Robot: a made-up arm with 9 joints. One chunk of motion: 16 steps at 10 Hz.
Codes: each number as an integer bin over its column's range. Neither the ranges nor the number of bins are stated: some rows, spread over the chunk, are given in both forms.
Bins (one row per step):
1: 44 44 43 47 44 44
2: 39 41 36 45 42 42
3: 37 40 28 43 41 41
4: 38 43 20 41 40 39
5: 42 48 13 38 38 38
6: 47 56 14 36 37 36
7: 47 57 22 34 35 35
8: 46 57 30 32 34 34
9: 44 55 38 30 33 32
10: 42 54 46 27 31 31
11: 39 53 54 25 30 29
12: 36 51 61 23 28 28
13: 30 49 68 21 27 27
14: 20 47 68 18 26 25
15: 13 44 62 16 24 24
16: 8 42 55 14 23 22
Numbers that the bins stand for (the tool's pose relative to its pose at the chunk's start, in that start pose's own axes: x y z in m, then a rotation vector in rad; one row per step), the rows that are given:
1: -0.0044 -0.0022 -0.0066 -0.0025 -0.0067 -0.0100
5: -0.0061 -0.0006 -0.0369 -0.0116 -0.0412 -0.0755
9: -0.0044 0.0022 -0.0116 -0.0197 -0.0700 -0.1409
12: -0.0109 0.0006 0.0116 -0.0268 -0.0988 -0.1845
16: -0.0335 -0.0030 0.0056 -0.0359 -0.1276 -0.2500
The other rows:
2: -0.0085 -0.0034 -0.0136 -0.0045 -0.0182 -0.0318
3: -0.0101 -0.0038 -0.0217 -0.0066 -0.0239 -0.0427
4: -0.0093 -0.0026 -0.0298 -0.0086 -0.0297 -0.0645
6: -0.0020 0.0026 -0.0359 -0.0136 -0.0470 -0.0973
7: -0.0020 0.0030 -0.0278 -0.0157 -0.0585 -0.1082
8: -0.0028 0.0030 -0.0197 -0.0177 -0.0642 -0.1191
10: -0.0061 0.0018 -0.0035 -0.0227 -0.0815 -0.1518
11: -0.0085 0.0014 0.0045 -0.0247 -0.0873 -0.1736
13: -0.0158 -0.0002 0.0187 -0.0288 -0.1045 -0.1955
14: -0.0238 -0.0010 0.0187 -0.0318 -0.1103 -0.2173
15: -0.0295 -0.0022 0.0126 -0.0338 -0.1218 -0.2282

